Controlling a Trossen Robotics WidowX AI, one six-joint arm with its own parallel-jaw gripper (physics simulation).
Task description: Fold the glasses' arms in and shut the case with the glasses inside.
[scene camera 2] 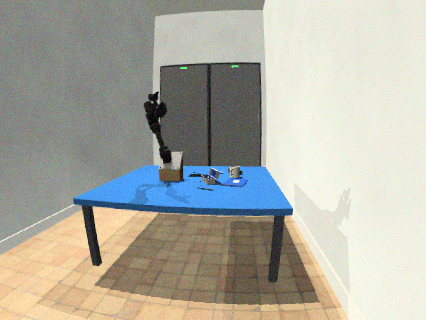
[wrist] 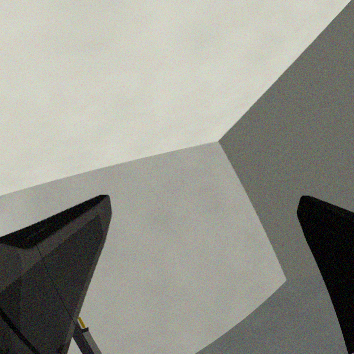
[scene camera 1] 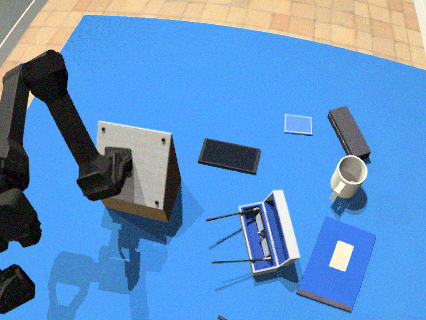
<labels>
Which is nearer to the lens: the blue notebook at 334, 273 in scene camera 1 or the dark box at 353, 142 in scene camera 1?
The blue notebook.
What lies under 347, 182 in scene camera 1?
A white mug.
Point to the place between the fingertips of the gripper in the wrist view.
At 209, 205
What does the black tablet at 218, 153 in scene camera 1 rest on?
The table.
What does the blue notebook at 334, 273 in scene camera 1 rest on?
The table.
</labels>
